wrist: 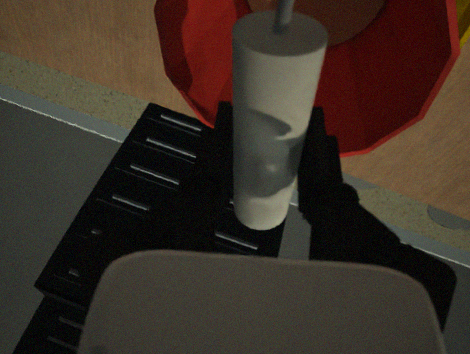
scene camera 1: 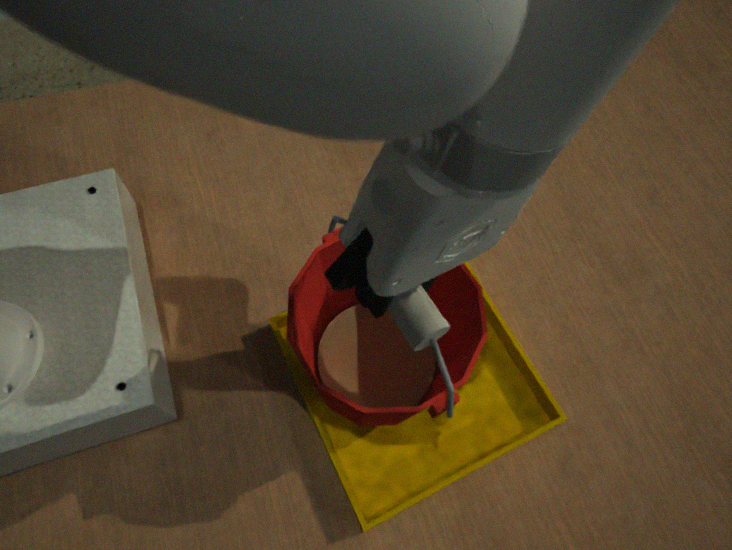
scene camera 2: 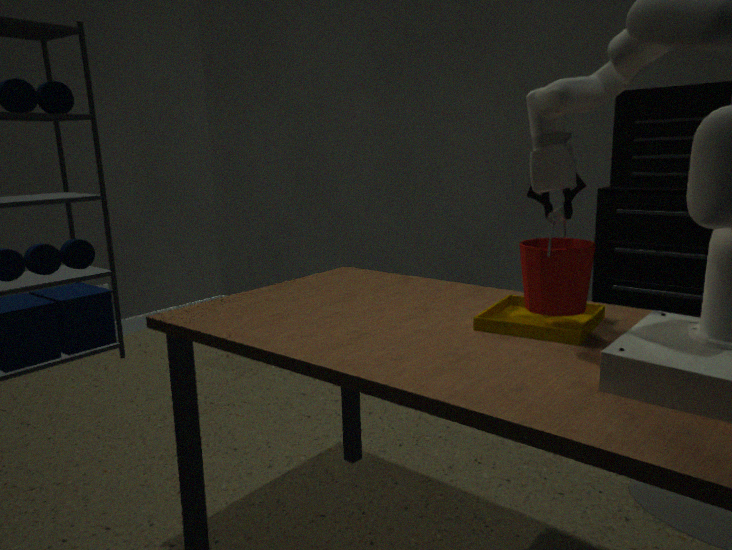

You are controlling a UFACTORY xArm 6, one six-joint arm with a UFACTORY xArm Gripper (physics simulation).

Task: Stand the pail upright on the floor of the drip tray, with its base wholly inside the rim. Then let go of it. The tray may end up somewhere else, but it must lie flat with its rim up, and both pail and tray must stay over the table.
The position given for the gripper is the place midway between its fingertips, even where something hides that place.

In view: the gripper (scene camera 1: 389, 290), a red pail (scene camera 1: 363, 367) and a yellow drip tray (scene camera 1: 383, 470).
The red pail shows as well in scene camera 2 (scene camera 2: 558, 285). The yellow drip tray is seen too in scene camera 2 (scene camera 2: 508, 316).
